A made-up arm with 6 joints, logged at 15 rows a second.
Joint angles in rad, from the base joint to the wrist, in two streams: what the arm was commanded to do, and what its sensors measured. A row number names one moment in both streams.
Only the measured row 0 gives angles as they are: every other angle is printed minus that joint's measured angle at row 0.
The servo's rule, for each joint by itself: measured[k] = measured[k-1] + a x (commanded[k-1-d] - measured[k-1]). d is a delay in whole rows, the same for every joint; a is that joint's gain. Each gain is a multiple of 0.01, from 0.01 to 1. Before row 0 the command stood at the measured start. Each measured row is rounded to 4 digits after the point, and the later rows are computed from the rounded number. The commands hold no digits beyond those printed.
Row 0, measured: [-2.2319, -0.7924, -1.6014, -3.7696, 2.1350, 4.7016]
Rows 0 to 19, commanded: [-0.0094, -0.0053, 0.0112, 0.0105, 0.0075, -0.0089]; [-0.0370, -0.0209, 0.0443, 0.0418, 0.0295, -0.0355]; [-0.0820, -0.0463, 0.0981, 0.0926, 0.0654, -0.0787]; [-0.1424, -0.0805, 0.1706, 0.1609, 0.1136, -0.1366]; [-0.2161, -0.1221, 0.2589, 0.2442, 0.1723, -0.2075]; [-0.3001, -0.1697, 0.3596, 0.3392, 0.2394, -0.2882]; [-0.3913, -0.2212, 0.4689, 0.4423, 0.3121, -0.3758]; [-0.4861, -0.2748, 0.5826, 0.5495, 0.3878, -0.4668]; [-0.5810, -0.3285, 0.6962, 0.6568, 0.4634, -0.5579]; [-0.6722, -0.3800, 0.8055, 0.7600, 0.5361, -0.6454]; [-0.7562, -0.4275, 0.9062, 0.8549, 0.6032, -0.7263]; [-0.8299, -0.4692, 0.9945, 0.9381, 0.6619, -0.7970]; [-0.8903, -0.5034, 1.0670, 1.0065, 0.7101, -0.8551]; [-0.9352, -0.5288, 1.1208, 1.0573, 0.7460, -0.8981]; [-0.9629, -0.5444, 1.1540, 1.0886, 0.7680, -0.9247]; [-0.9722, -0.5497, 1.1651, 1.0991, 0.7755, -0.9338]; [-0.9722, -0.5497, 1.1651, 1.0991, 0.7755, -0.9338]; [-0.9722, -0.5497, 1.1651, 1.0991, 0.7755, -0.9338]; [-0.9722, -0.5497, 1.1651, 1.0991, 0.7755, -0.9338]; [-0.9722, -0.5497, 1.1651, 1.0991, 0.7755, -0.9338]
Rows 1 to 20, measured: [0.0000, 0.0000, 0.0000, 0.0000, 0.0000, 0.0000]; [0.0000, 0.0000, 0.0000, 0.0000, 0.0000, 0.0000]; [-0.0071, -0.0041, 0.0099, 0.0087, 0.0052, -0.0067]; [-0.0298, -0.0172, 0.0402, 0.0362, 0.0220, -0.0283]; [-0.0695, -0.0399, 0.0912, 0.0830, 0.0519, -0.0661]; [-0.1249, -0.0716, 0.1611, 0.1477, 0.0945, -0.1190]; [-0.1942, -0.1110, 0.2472, 0.2278, 0.1482, -0.1854]; [-0.2747, -0.1568, 0.3461, 0.3203, 0.2111, -0.2625]; [-0.3633, -0.2070, 0.4542, 0.4216, 0.2808, -0.3475]; [-0.4566, -0.2599, 0.5672, 0.5278, 0.3546, -0.4370]; [-0.5511, -0.3134, 0.6807, 0.6349, 0.4297, -0.5277]; [-0.6431, -0.3653, 0.7905, 0.7387, 0.5031, -0.6160]; [-0.7291, -0.4138, 0.8923, 0.8351, 0.5722, -0.6987]; [-0.8057, -0.4570, 0.9822, 0.9206, 0.6341, -0.7724]; [-0.8700, -0.4932, 1.0568, 0.9919, 0.6865, -0.8344]; [-0.9196, -0.5210, 1.1131, 1.0462, 0.7276, -0.8822]; [-0.9525, -0.5393, 1.1491, 1.0814, 0.7555, -0.9141]; [-0.9675, -0.5474, 1.1632, 1.0961, 0.7693, -0.9289]; [-0.9711, -0.5492, 1.1649, 1.0986, 0.7736, -0.9326]; [-0.9719, -0.5496, 1.1651, 1.0990, 0.7749, -0.9335]
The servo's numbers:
d 2
a 0.76 0.78 0.88 0.83 0.69 0.75

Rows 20 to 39, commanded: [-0.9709, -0.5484, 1.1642, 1.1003, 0.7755, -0.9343]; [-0.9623, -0.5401, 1.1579, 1.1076, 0.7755, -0.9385]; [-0.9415, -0.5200, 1.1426, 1.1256, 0.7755, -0.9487]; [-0.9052, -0.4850, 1.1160, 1.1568, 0.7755, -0.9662]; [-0.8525, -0.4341, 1.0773, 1.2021, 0.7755, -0.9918]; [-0.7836, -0.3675, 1.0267, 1.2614, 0.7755, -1.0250]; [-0.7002, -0.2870, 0.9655, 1.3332, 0.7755, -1.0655]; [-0.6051, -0.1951, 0.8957, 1.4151, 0.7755, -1.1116]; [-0.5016, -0.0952, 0.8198, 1.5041, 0.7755, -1.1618]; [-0.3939, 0.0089, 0.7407, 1.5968, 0.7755, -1.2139]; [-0.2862, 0.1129, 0.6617, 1.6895, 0.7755, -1.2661]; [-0.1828, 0.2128, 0.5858, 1.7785, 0.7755, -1.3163]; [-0.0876, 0.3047, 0.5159, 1.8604, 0.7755, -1.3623]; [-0.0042, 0.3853, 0.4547, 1.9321, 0.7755, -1.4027]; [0.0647, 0.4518, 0.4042, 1.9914, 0.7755, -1.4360]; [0.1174, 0.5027, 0.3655, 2.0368, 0.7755, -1.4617]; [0.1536, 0.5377, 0.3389, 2.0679, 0.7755, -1.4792]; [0.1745, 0.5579, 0.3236, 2.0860, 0.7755, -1.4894]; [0.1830, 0.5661, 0.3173, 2.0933, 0.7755, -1.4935]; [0.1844, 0.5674, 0.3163, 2.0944, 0.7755, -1.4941]
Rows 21 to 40, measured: [-0.9721, -0.5497, 1.1651, 1.0991, 0.7753, -0.9337]; [-0.9722, -0.5497, 1.1651, 1.0991, 0.7754, -0.9338]; [-0.9712, -0.5487, 1.1643, 1.1001, 0.7755, -0.9342]; [-0.9644, -0.5420, 1.1587, 1.1063, 0.7755, -0.9374]; [-0.9470, -0.5248, 1.1445, 1.1223, 0.7755, -0.9459]; [-0.9152, -0.4938, 1.1194, 1.1509, 0.7755, -0.9611]; [-0.8675, -0.4472, 1.0824, 1.1934, 0.7755, -0.9841]; [-0.8037, -0.3850, 1.0334, 1.2498, 0.7755, -1.0148]; [-0.7250, -0.3086, 0.9736, 1.3190, 0.7755, -1.0528]; [-0.6339, -0.2201, 0.9050, 1.3988, 0.7755, -1.0969]; [-0.5334, -0.1227, 0.8300, 1.4862, 0.7755, -1.1456]; [-0.4274, -0.0201, 0.7514, 1.5780, 0.7755, -1.1968]; [-0.3201, 0.0836, 0.6725, 1.6705, 0.7755, -1.2488]; [-0.2158, 0.1844, 0.5962, 1.7601, 0.7755, -1.2994]; [-0.1184, 0.2782, 0.5255, 1.8433, 0.7755, -1.3466]; [-0.0316, 0.3617, 0.4632, 1.9170, 0.7755, -1.3887]; [0.0416, 0.4320, 0.4113, 1.9788, 0.7755, -1.4242]; [0.0992, 0.4871, 0.3710, 2.0269, 0.7755, -1.4523]; [0.1405, 0.5266, 0.3428, 2.0609, 0.7755, -1.4725]; [0.1663, 0.5510, 0.3259, 2.0817, 0.7755, -1.4852]
